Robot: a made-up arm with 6 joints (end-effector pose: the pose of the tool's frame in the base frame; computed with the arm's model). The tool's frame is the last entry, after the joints. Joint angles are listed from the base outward.
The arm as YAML. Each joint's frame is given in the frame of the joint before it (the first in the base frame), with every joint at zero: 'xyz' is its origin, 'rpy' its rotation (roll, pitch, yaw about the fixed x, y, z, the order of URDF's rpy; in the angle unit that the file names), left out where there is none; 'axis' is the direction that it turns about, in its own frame. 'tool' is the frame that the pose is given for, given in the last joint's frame.
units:
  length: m
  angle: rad
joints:
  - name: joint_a
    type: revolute
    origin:
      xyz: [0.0, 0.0, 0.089]
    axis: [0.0, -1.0, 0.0]
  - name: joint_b
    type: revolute
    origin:
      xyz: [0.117, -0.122, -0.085]
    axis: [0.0, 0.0, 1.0]
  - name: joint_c
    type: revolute
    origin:
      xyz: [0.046, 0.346, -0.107]
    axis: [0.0, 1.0, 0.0]
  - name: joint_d
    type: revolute
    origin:
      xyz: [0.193, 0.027, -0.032]
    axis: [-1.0, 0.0, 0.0]
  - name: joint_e
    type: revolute
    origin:
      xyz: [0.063, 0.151, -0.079]
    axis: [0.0, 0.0, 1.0]
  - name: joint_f
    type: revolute
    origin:
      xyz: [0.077, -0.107, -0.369]
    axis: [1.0, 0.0, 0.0]
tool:
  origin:
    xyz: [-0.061, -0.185, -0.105]
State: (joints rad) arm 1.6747 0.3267 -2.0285 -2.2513 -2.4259 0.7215
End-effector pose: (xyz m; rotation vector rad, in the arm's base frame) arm 0.3999 0.3729 -0.4926 0.9832 -0.2893 1.1982
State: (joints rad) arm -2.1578 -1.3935 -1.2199 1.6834 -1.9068 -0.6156
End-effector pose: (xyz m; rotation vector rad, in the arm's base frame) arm -0.3085 -0.3707 0.1957 -2.2436 -2.1347 -0.0457
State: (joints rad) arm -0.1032 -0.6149 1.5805 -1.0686 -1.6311 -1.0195
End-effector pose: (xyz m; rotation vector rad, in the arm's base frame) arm 0.5158 0.5004 -0.1188 -0.0916 -2.8343 0.7975
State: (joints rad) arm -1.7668 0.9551 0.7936 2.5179 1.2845 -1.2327
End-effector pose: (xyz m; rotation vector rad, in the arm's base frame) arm -0.4993 0.3766 -0.1419 -0.0410 1.3333 -1.9040
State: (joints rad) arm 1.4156 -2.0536 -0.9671 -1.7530 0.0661 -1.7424
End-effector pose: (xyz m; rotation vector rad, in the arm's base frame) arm 0.0538 -0.6035 0.6538 0.4740 -1.3922 -2.3823
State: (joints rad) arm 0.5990 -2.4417 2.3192 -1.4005 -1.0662 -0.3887
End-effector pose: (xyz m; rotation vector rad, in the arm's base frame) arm 0.6197 -0.7384 0.3989 -1.9500 -1.3877 -0.2880
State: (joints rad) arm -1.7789 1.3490 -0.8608 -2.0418 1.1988 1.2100
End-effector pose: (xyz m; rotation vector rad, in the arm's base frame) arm 0.4647 0.0415 0.7728 -1.8217 0.8580 0.1644
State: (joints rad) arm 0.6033 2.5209 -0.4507 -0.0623 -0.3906 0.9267
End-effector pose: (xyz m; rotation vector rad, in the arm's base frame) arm -0.0699 -0.1596 -0.8286 0.4129 0.6908 2.1357
